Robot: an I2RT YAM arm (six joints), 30 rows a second.
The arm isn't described. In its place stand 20 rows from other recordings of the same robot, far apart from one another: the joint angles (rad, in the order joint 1, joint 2, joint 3, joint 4, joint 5, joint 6), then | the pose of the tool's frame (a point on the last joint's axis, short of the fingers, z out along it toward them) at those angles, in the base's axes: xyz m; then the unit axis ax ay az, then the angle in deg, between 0 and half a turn.
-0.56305 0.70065 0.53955 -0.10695 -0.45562 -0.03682 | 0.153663 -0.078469 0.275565 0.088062 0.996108 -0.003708 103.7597
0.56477 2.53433 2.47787 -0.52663 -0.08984 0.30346 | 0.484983 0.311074 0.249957 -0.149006 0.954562 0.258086 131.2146
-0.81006 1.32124 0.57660 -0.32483 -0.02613 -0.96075 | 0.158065 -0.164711 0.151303 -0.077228 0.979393 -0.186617 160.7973
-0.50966 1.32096 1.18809 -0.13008 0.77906 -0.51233 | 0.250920 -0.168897 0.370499 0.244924 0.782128 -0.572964 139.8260
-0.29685 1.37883 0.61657 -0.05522 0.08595 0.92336 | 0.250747 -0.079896 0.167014 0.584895 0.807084 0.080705 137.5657
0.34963 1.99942 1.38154 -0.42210 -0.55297 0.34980 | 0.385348 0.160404 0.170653 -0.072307 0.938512 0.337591 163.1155
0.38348 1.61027 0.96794 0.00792 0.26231 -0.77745 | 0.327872 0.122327 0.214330 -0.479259 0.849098 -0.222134 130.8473
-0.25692 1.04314 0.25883 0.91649 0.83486 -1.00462 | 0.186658 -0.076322 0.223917 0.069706 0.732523 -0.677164 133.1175
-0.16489 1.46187 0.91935 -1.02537 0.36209 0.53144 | 0.227188 -0.050588 0.193538 0.336040 0.925089 -0.176885 176.0778
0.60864 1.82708 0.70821 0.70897 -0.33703 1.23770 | 0.277605 0.207812 0.131798 0.171557 0.831708 0.528043 155.2501
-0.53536 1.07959 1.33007 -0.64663 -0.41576 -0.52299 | 0.193345 -0.097963 0.424022 -0.131401 0.979802 -0.150737 112.6099
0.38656 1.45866 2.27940 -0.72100 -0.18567 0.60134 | 0.203155 0.089788 0.606850 0.004168 0.856456 0.516203 103.2882
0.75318 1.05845 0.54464 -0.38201 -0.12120 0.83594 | 0.144242 0.141136 0.190076 0.019281 0.959504 0.281036 158.0036
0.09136 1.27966 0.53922 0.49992 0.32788 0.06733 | 0.270071 0.013230 0.219747 0.116150 0.988047 -0.101355 103.7826
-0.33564 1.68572 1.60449 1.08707 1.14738 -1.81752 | 0.316740 -0.144865 0.490536 0.233951 0.541675 -0.807376 151.1119
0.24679 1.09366 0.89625 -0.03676 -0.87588 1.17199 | 0.230822 0.086349 0.336339 0.083902 0.770377 0.632044 155.8726
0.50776 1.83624 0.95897 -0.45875 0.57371 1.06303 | 0.285687 0.136851 0.117157 0.304974 0.944233 -0.124158 147.7038
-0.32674 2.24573 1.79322 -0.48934 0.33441 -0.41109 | 0.464919 -0.169892 0.179428 0.012217 0.964299 -0.264533 153.7107
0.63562 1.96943 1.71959 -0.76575 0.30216 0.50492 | 0.353618 0.247720 0.262597 -0.021986 0.999429 0.025657 144.3395
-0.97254 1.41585 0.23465 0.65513 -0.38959 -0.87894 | 0.135240 -0.174414 0.116793 -0.062740 0.944917 -0.321241 129.2743
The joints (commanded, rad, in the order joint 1, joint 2, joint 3, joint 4, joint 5, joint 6), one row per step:
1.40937, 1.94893, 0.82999, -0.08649, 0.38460, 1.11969
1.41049, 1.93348, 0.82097, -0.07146, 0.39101, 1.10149
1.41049, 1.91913, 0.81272, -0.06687, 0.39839, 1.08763
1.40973, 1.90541, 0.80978, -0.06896, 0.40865, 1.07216
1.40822, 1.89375, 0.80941, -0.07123, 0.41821, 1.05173
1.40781, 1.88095, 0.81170, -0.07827, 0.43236, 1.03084
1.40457, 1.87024, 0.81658, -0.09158, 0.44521, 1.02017
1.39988, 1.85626, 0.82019, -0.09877, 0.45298, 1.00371
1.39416, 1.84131, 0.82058, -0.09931, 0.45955, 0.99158
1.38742, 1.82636, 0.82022, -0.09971, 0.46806, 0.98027
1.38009, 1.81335, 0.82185, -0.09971, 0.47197, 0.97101
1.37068, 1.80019, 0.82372, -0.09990, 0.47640, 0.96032
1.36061, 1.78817, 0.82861, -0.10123, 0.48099, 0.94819
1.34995, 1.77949, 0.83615, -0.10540, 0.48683, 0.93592
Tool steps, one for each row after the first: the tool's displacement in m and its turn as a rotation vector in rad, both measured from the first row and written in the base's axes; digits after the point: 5 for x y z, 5 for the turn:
-0.00021, -0.00041, 0.00344, 0.01244, -0.01433, 0.01444
-0.00019, -0.00179, 0.00628, 0.01584, -0.02671, 0.02349
0.00029, -0.00244, 0.00976, 0.01595, -0.04188, 0.03193
0.00107, -0.00253, 0.01314, 0.01413, -0.05791, 0.04392
0.00170, -0.00233, 0.01728, 0.01010, -0.07805, 0.05539
0.00316, -0.00229, 0.02109, 0.00490, -0.09302, 0.05593
0.00495, -0.00205, 0.02580, 0.00576, -0.10664, 0.06146
0.00698, -0.00217, 0.03038, 0.01293, -0.11894, 0.06240
0.00933, -0.00266, 0.03482, 0.01923, -0.13270, 0.06066
0.01181, -0.00268, 0.03911, 0.02775, -0.14204, 0.05841
0.01495, -0.00290, 0.04351, 0.03536, -0.15246, 0.05490
0.01842, -0.00262, 0.04825, 0.04274, -0.16377, 0.05167
0.02220, -0.00210, 0.05255, 0.04606, -0.17551, 0.04751

